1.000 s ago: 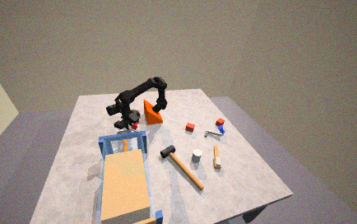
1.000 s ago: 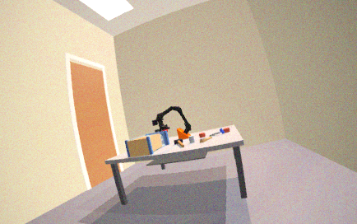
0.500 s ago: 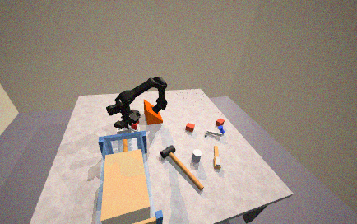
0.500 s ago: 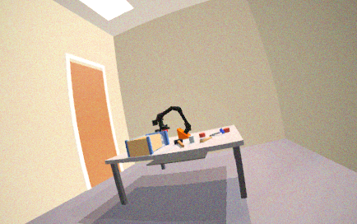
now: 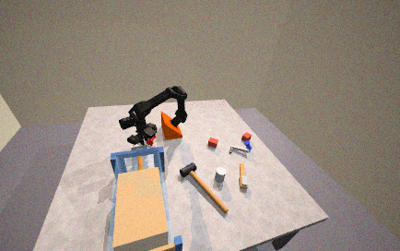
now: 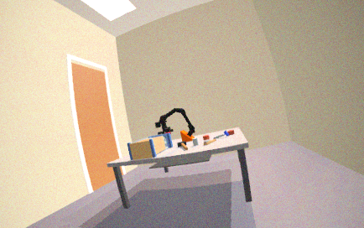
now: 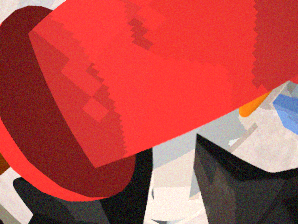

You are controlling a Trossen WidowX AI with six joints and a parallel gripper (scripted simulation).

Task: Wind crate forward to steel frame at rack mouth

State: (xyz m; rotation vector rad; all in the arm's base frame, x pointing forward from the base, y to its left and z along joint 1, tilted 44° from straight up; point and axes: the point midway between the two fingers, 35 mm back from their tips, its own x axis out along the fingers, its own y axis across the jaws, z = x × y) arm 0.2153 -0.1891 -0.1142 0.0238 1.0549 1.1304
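Right now the red-handled winch handle is 10 mm ahead of my gripper tip, 10 mm to the left of it and 20 mm above it. The rest, counted from my gripper tip: red grip: 40 mm ahead, 40 mm to the left, 50 mm above; then frame: 130 mm ahead, 30 mm to the right, 20 mm above; then grey hand winch: 50 mm behind, 40 mm to the right, 60 mm below.
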